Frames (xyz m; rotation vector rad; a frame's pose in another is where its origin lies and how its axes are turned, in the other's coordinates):
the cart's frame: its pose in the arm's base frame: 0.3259 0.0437 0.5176 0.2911 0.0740 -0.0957
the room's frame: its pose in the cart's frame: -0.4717 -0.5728 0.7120 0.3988 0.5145 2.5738
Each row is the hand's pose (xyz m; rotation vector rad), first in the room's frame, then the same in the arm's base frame.
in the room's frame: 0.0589 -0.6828 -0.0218 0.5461 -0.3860 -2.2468
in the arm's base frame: 0.0958 -0.0489 0.9369 0.4952 0.7885 0.1973
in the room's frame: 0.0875 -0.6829 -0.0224 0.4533 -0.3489 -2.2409
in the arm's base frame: 0.0735 -0.0345 0.9476 0.4539 0.7265 0.2325
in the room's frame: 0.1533 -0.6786 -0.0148 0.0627 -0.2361 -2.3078
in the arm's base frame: 0.0242 -0.0053 0.9811 0.2759 0.4522 0.2447
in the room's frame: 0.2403 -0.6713 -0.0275 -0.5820 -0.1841 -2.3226
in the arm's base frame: -0.0519 0.0322 1.0054 0.0878 -0.0226 0.2121
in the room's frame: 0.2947 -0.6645 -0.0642 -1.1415 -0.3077 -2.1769
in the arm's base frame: -0.1132 0.0542 0.9952 0.0593 -0.4806 0.1841
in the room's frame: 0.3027 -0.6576 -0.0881 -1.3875 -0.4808 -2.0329
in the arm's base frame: -0.1332 0.0527 0.9784 0.1374 -0.7231 0.1700
